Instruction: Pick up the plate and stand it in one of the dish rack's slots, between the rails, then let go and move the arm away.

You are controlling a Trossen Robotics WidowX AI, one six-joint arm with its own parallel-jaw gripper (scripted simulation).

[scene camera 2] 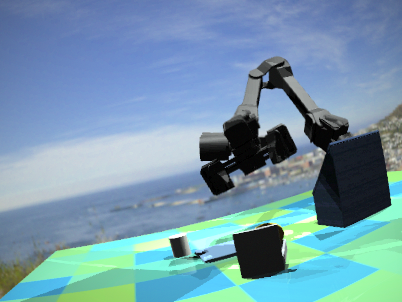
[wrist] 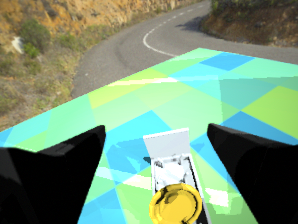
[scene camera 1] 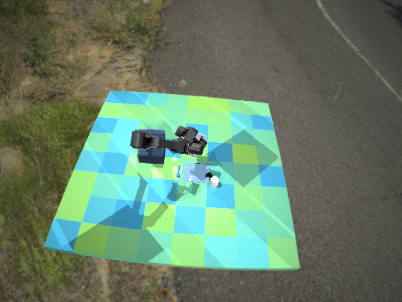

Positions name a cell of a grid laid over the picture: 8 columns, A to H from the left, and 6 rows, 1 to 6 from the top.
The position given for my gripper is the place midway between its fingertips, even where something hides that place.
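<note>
Scene camera 2: my gripper (scene camera 2: F4), open, holding nothing; a dish rack (scene camera 2: F5). Wrist view: gripper again (wrist: E4).
</note>
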